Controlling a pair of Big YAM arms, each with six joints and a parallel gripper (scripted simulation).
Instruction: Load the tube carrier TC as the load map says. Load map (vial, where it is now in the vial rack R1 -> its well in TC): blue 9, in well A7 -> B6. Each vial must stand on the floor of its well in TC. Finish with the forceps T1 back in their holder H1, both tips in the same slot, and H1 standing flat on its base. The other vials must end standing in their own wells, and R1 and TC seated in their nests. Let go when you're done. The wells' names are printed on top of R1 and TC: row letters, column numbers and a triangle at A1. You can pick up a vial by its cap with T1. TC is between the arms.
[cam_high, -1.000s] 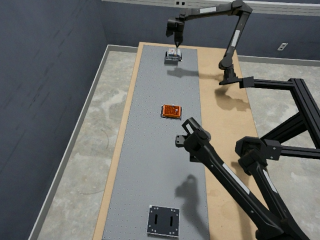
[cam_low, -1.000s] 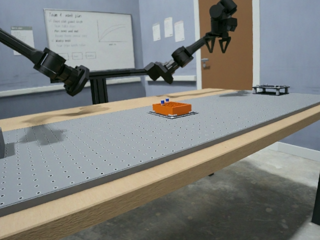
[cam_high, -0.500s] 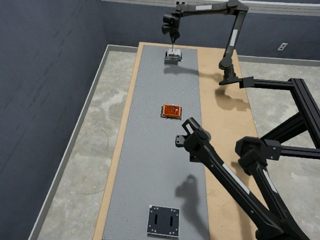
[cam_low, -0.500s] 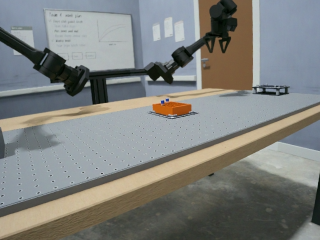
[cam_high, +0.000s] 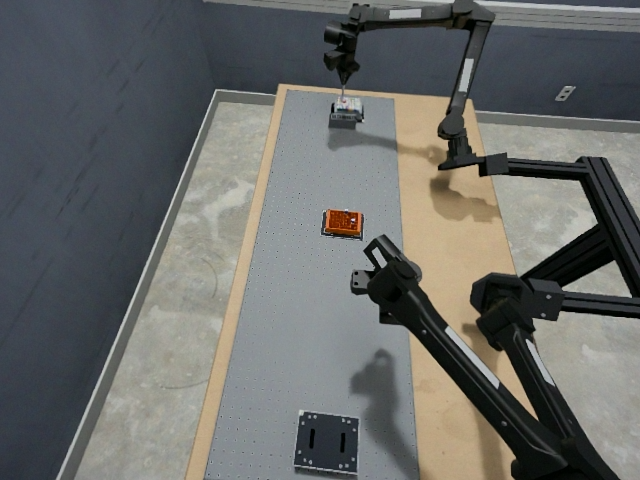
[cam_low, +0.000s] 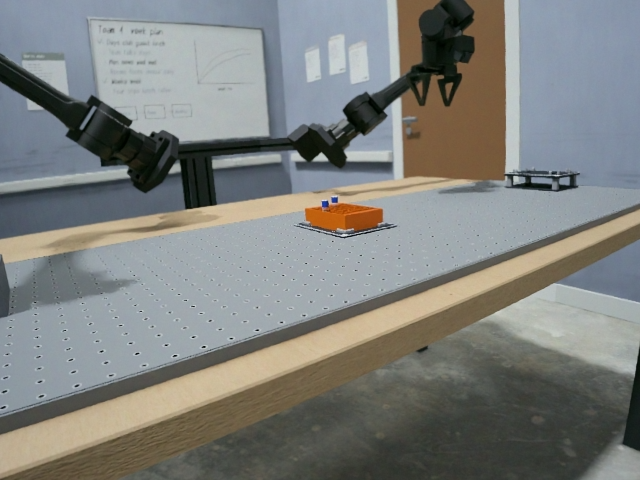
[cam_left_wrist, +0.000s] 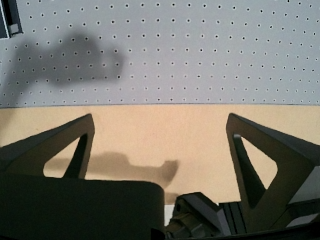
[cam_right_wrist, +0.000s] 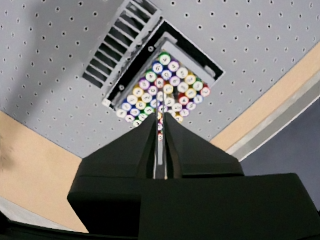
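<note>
The grey holder H1 is 1 cm behind my right hand, 6 cm to the left of it and 16 cm below it. Round my right hand: orange tube carrier: 62 cm to the left, 16 cm below.
</note>
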